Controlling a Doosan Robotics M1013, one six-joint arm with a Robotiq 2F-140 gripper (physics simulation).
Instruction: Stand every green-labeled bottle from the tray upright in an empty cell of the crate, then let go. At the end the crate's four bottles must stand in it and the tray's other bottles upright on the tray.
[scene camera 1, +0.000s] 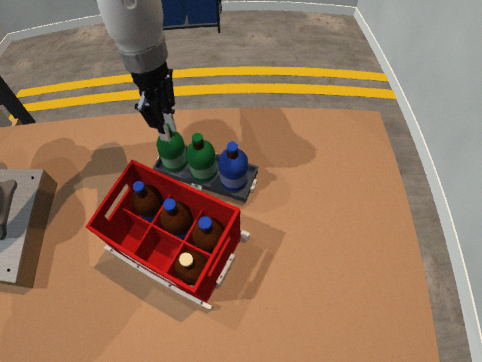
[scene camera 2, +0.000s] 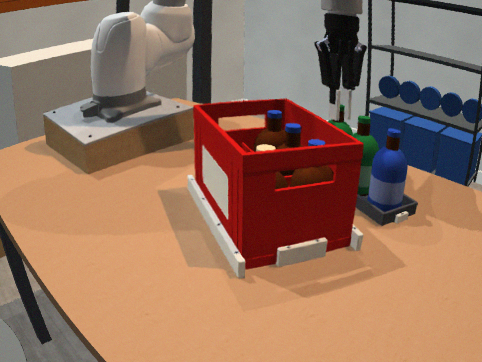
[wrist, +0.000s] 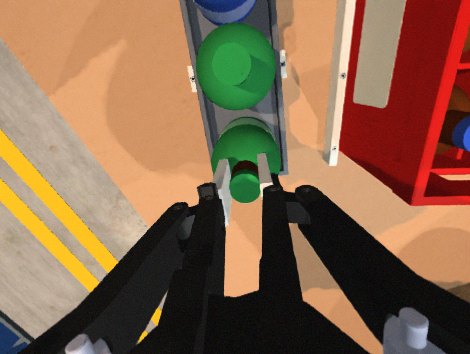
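Where they show: gripper, fingertip midpoint: (scene camera 1: 168, 134) (scene camera 2: 339, 118) (wrist: 244, 170); arm's base at its link origin: (scene camera 2: 119, 107).
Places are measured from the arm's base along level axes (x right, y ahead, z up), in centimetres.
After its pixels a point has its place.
My gripper (scene camera 1: 168, 131) {x -15.2, y 57.7, z 3.8 cm} (scene camera 2: 341, 106) {x -15.2, y 57.7, z 3.8 cm} (wrist: 244, 170) {x -15.2, y 57.7, z 3.8 cm} is shut on the neck of the end green bottle (scene camera 1: 171, 150) {x -12.2, y 58.0, z 1.2 cm} (scene camera 2: 340, 127) {x -13.6, y 58.8, z 2.4 cm} (wrist: 245, 145) {x -14.1, y 59.3, z 2.4 cm}, which is upright at the tray's end nearest the robot base. The second green bottle (scene camera 1: 201, 160) {x -8.1, y 65.6, z 1.4 cm} (scene camera 2: 369, 150) {x -9.0, y 67.9, z 0.9 cm} (wrist: 235, 65) {x -11.1, y 65.1, z 6.6 cm} and the blue bottle (scene camera 1: 233, 167) {x -4.9, y 73.1, z 2.0 cm} (scene camera 2: 388, 167) {x -4.3, y 74.0, z 0.5 cm} stand upright beside it on the dark tray (scene camera 1: 220, 190) {x -3.9, y 69.4, z -7.0 cm} (wrist: 281, 125) {x -10.2, y 57.0, z -6.9 cm}. The red crate (scene camera 1: 189, 187) {x 2.8, y 63.6, z 8.1 cm} (scene camera 2: 300, 220) {x 16.9, y 68.3, z -2.7 cm} (wrist: 395, 150) {x -4.0, y 52.9, z 4.9 cm} has two empty cells, front left and front middle in scene view 1. The held bottle's base is hidden in scene view 2.
Three brown bottles with blue caps (scene camera 1: 139, 186) {x 0.8, y 52.2, z 6.9 cm} (scene camera 1: 170, 205) {x 5.9, y 59.3, z 6.9 cm} (scene camera 1: 205, 223) {x 10.5, y 66.4, z 6.8 cm} fill the crate's row nearest the tray. A cream-capped brown bottle (scene camera 1: 188, 270) {x 19.0, y 62.1, z 3.3 cm} stands in the front right cell. White strips (scene camera 2: 301, 251) {x 17.4, y 69.4, z -7.4 cm} edge the crate. The robot base (scene camera 2: 120, 65) {x 4.5, y 7.8, z 13.3 cm} stands beyond it.
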